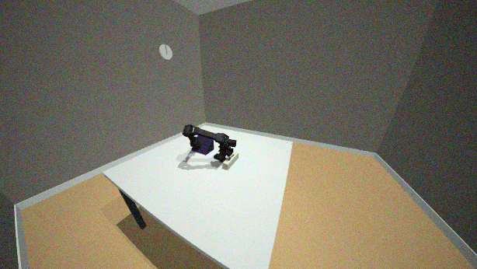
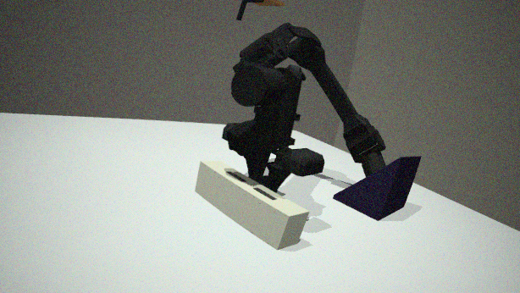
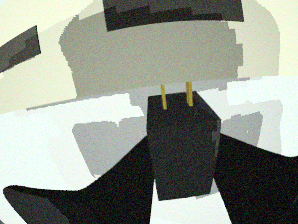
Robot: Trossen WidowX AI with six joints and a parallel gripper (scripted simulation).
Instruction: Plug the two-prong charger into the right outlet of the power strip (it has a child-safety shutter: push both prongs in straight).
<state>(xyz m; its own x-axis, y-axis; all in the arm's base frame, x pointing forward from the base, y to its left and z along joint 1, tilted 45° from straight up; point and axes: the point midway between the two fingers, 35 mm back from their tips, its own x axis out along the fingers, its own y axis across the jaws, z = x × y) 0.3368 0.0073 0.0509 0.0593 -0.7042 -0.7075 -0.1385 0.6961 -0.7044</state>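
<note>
The two-prong charger is 2 cm ahead of my gripper tip and 1 cm above it.
</note>
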